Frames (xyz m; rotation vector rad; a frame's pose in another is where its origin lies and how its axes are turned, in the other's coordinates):
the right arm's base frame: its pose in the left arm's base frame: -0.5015 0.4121 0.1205 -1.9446 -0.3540 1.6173
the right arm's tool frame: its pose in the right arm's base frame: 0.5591 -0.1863 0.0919 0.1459 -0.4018 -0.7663
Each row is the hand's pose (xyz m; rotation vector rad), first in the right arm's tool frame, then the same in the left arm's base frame.
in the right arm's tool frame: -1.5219 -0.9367 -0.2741 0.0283 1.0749 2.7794
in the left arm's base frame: 0.0899 -0.4792 0.8296 1.6031 -1.5375 -0.9242
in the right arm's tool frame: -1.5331 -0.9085 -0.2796 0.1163 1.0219 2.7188
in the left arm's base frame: 0.0892 -0.4945 0.8028 1.6135 -1.5529 -1.0377
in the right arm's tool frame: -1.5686 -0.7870 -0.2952 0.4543 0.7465 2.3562
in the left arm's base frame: 0.0779 -0.5476 0.6875 1.6593 -1.5386 -1.6337
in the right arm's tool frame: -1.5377 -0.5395 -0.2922 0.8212 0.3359 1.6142
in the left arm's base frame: 0.0182 -0.5537 0.4453 -1.3756 1.0786 2.3073
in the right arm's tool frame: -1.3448 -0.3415 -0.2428 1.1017 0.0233 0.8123
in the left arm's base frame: -0.0801 -0.3919 0.2379 -0.6590 0.4290 2.1354
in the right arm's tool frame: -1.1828 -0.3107 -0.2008 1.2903 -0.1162 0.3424
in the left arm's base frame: -0.1326 -0.2360 0.1943 -0.2248 0.1994 1.9088
